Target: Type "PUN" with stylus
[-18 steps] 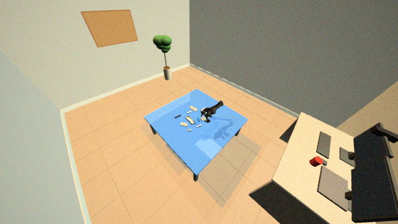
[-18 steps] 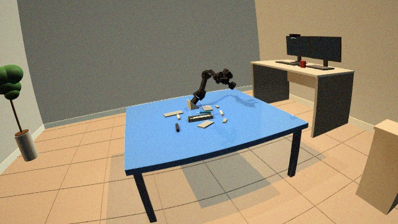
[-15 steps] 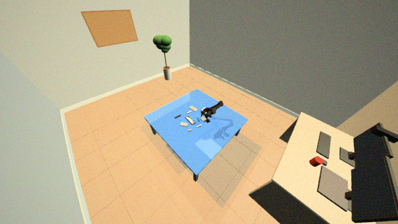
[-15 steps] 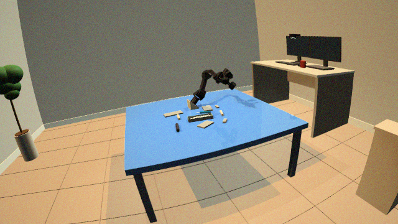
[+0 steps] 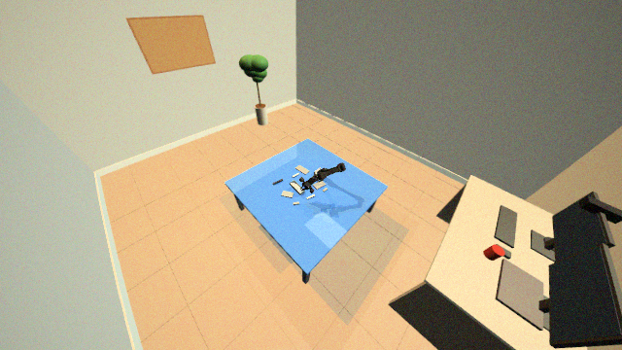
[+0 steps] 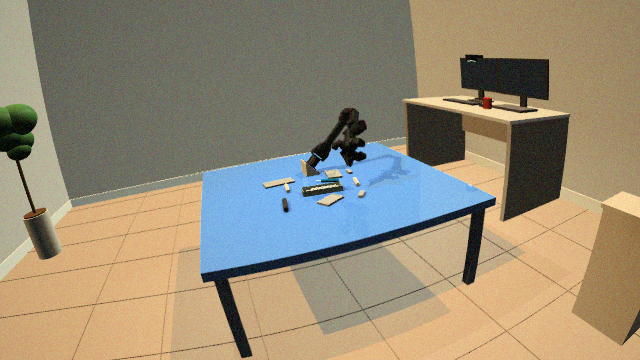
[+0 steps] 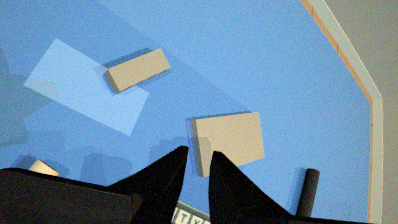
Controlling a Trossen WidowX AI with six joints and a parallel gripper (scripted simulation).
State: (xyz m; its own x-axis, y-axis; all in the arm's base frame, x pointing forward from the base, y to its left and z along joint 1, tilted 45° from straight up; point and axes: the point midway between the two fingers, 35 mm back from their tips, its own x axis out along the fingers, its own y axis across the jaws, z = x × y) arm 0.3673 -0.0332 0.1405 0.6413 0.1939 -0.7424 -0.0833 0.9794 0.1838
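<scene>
My gripper tip is now 200 mm past the stylus, 120 mm above it and 60 mm to the left of it. The rest, counted from my gripper tip: stylus tip (210 mm behind, 120 mm below, 90 mm to the right); then dark cylinder (330 mm to the right, 110 mm below, 10 mm ahead).
</scene>
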